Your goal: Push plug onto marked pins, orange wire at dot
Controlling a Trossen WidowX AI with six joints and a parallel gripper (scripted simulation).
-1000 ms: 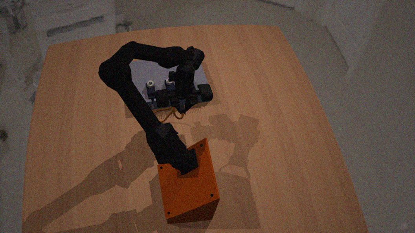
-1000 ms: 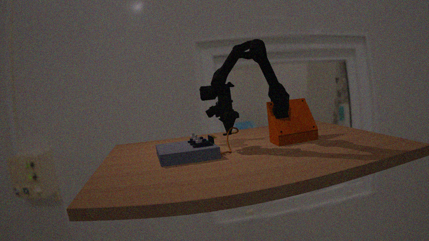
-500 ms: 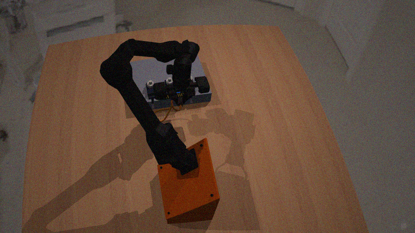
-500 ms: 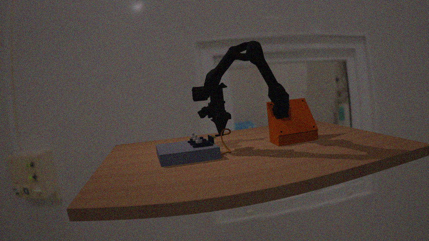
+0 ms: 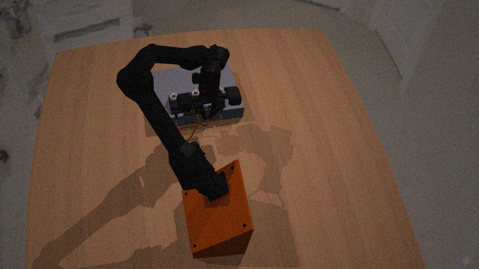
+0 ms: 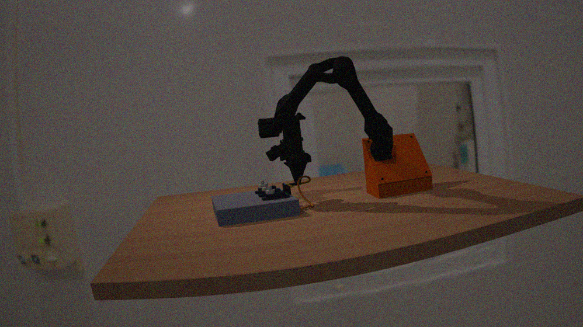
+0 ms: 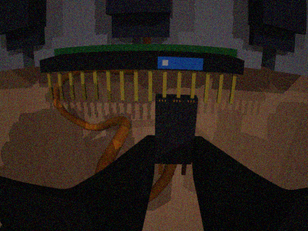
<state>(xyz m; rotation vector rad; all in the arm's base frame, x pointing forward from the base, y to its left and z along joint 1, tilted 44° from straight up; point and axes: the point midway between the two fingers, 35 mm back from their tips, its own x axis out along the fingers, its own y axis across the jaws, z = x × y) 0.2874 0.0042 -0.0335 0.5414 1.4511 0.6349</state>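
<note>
Now: the blue band 4 cm ahead of my gripper tip. The rest, counted from my gripper tip: green strip (4 cm ahead, 2 cm to the left, 2 cm below); then white dot (4 cm ahead, 1 cm to the left); then grey-blue holder (20 cm ahead, 3 cm to the left, 4 cm below).
</note>
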